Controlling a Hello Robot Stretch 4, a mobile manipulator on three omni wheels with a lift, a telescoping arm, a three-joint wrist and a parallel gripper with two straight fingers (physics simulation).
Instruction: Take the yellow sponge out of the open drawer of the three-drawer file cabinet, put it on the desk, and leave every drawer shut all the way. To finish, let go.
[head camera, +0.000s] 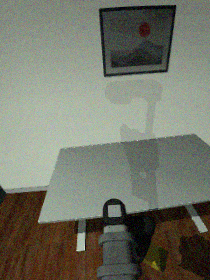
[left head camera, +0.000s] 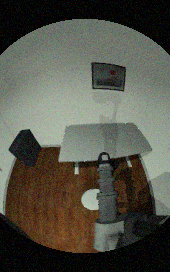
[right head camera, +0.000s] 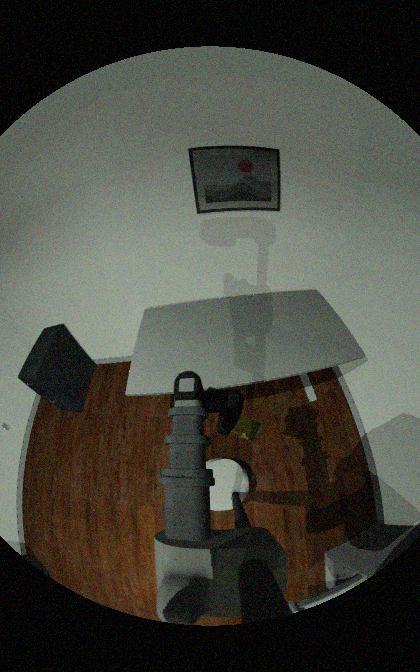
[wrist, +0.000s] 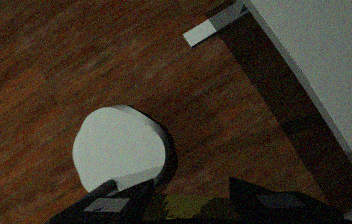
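The yellow sponge (head camera: 156, 257) (right head camera: 247, 428) (wrist: 187, 206) is dim and partly hidden by the gripper. My gripper (wrist: 191, 193) is shut on it, with one dark finger on each side in the wrist view. Gripper and sponge are over the floor, in front of the desk's near edge. The pale grey desk (head camera: 90, 175) (left head camera: 85, 142) (right head camera: 180, 345) (wrist: 320, 50) stands against the far wall. Part of a pale cabinet (right head camera: 345, 560) shows at the lower right of the right head view; how far its drawers are open cannot be told.
A dark box-shaped cabinet (left head camera: 25, 147) (right head camera: 60, 370) stands left of the desk. A white round disc (left head camera: 90, 199) (right head camera: 227, 482) (wrist: 120, 145) is low beside the arm. Desk feet (head camera: 81, 235) (wrist: 200, 34) reach forward under the near edge. A framed picture (head camera: 137, 40) hangs above the desk.
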